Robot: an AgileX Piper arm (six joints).
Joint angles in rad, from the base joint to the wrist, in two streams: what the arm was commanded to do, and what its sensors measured. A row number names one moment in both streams.
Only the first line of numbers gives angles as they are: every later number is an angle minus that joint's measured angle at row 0.
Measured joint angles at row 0:
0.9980 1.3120 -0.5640 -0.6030 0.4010 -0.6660
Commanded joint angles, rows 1 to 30:
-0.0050 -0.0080 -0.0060 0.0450 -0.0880 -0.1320
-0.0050 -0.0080 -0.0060 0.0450 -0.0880 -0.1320
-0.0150 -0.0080 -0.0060 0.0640 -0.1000 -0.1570
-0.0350 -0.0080 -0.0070 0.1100 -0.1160 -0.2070
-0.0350 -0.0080 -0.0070 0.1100 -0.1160 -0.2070
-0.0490 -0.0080 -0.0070 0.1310 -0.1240 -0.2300
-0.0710 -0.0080 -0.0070 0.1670 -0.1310 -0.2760
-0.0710 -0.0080 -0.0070 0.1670 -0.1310 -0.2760
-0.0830 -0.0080 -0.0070 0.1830 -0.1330 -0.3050
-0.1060 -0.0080 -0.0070 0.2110 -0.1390 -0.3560
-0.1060 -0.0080 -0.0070 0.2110 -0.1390 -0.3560
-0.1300 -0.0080 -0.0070 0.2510 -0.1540 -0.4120
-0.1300 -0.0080 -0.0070 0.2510 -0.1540 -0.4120
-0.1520 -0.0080 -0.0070 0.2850 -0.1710 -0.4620
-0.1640 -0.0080 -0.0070 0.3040 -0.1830 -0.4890
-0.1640 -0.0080 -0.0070 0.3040 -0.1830 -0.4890
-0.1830 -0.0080 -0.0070 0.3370 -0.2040 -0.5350
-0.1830 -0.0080 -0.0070 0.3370 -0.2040 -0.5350
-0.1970 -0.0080 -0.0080 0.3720 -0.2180 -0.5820
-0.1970 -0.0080 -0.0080 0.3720 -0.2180 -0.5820
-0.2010 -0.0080 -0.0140 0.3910 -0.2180 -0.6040
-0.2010 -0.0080 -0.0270 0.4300 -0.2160 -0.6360
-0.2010 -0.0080 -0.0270 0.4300 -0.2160 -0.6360
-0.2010 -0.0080 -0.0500 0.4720 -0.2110 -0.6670
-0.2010 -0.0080 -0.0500 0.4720 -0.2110 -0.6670
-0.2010 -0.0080 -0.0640 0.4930 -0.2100 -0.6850
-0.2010 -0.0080 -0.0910 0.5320 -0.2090 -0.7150
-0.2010 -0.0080 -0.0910 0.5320 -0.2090 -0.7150
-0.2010 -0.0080 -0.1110 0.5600 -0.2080 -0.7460
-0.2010 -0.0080 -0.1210 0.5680 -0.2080 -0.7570
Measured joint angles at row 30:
-0.1970 0.0040 -0.0790 0.5340 -0.1420 -0.7040
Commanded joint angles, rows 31 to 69:
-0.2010 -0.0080 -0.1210 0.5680 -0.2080 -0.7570
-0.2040 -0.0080 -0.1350 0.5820 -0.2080 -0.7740
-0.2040 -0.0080 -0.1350 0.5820 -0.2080 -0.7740
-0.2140 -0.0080 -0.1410 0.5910 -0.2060 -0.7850
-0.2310 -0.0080 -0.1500 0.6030 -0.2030 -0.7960
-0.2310 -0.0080 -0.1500 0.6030 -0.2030 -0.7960
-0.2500 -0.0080 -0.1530 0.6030 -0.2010 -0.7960
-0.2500 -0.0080 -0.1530 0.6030 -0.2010 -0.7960
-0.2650 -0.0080 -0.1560 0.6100 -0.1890 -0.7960
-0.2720 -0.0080 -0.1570 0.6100 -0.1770 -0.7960
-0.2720 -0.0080 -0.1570 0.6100 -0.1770 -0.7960
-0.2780 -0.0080 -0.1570 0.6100 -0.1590 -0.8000
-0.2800 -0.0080 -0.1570 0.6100 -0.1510 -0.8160
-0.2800 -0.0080 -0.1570 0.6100 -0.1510 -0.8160
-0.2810 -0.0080 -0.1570 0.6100 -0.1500 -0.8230
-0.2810 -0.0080 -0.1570 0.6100 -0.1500 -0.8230
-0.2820 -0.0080 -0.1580 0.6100 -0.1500 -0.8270
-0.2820 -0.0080 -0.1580 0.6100 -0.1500 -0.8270
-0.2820 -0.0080 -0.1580 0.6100 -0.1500 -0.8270
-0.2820 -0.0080 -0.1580 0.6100 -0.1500 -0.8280
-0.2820 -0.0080 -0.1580 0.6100 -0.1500 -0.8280
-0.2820 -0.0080 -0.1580 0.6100 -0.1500 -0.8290
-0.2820 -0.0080 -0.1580 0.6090 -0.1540 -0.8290
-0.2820 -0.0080 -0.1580 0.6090 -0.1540 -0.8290
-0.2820 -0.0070 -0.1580 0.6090 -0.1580 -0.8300
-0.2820 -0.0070 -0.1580 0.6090 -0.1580 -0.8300
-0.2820 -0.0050 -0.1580 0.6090 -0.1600 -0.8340
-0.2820 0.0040 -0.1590 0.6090 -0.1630 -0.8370
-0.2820 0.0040 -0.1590 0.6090 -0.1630 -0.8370
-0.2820 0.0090 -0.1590 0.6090 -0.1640 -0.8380
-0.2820 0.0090 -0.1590 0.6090 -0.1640 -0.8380
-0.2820 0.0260 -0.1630 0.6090 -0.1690 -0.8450
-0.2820 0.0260 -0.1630 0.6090 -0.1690 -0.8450
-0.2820 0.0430 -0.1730 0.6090 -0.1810 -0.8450
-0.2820 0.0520 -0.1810 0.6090 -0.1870 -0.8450
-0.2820 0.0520 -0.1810 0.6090 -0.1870 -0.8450
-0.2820 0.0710 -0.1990 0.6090 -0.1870 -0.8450
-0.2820 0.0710 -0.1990 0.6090 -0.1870 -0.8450
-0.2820 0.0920 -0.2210 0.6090 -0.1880 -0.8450
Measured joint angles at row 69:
-0.2790 0.0820 -0.1770 0.6030 -0.0970 -0.8290
